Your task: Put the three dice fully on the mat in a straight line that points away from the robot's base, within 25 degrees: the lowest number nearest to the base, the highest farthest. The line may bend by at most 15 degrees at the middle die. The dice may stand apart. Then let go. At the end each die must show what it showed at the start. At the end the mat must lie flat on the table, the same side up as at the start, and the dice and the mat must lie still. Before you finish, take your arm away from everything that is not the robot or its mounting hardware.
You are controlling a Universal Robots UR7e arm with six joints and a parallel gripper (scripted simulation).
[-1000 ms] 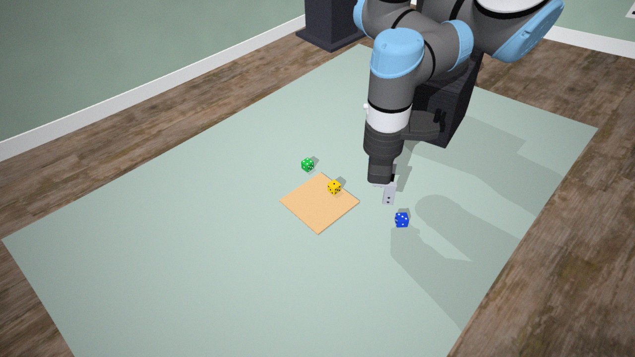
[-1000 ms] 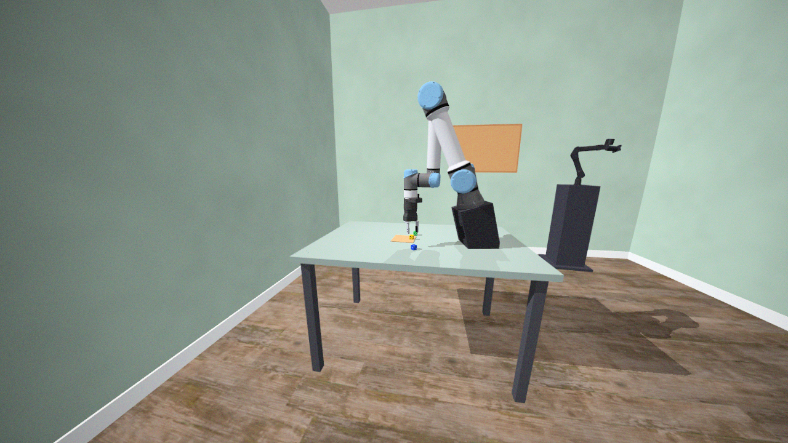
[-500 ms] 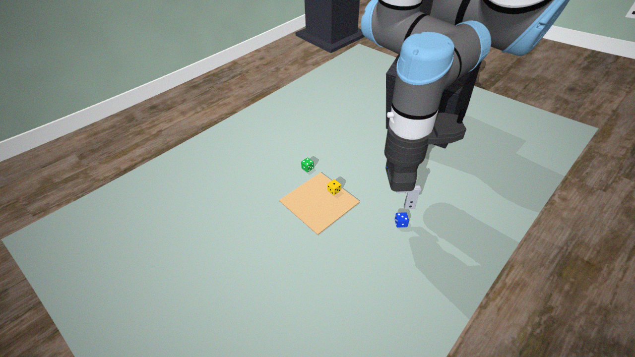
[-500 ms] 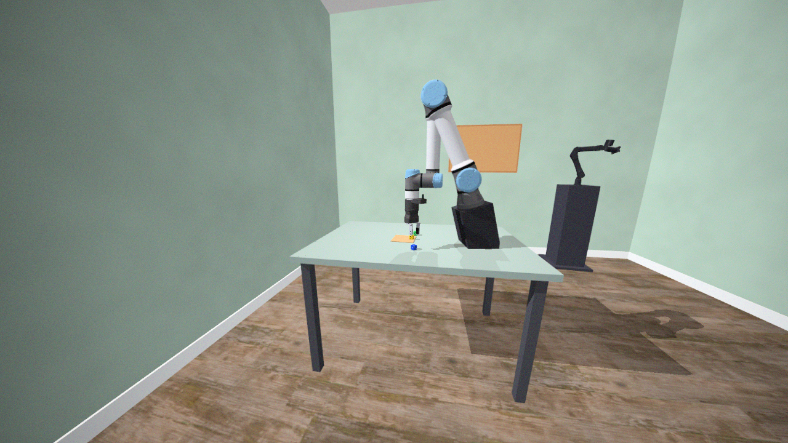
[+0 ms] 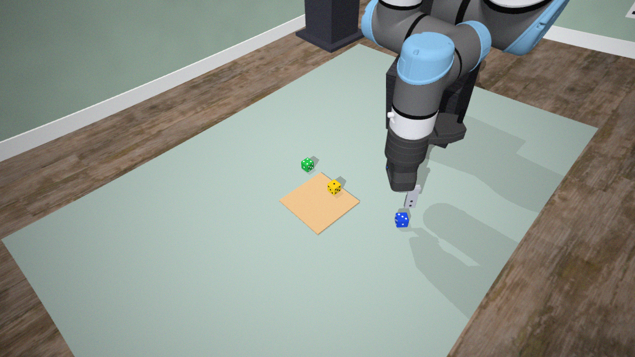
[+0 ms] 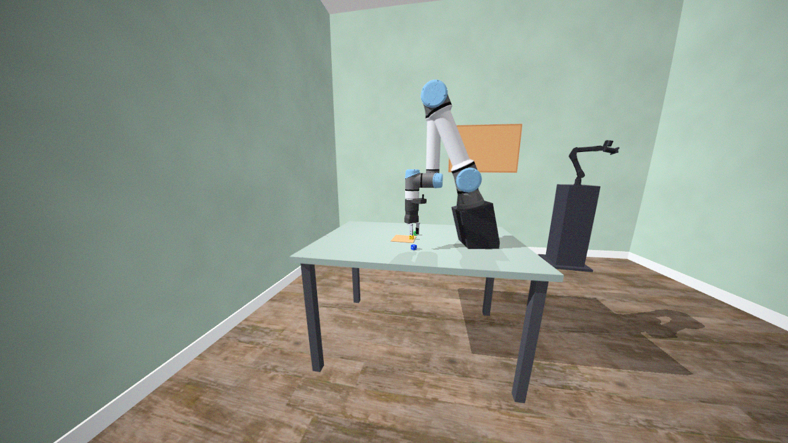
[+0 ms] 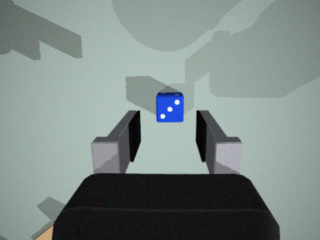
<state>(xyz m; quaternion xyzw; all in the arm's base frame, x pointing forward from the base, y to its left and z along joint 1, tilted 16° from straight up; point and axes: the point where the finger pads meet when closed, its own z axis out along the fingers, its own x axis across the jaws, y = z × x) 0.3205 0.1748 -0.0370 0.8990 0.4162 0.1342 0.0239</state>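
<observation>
My hand is 9 cm above the blue die. Round my hand: yellow die: 4 cm ahead, 18 cm to the right, 9 cm below; then green die: 4 cm ahead, 29 cm to the right, 9 cm below; then orange mat: 9 cm ahead, 18 cm to the right, 10 cm below.
</observation>
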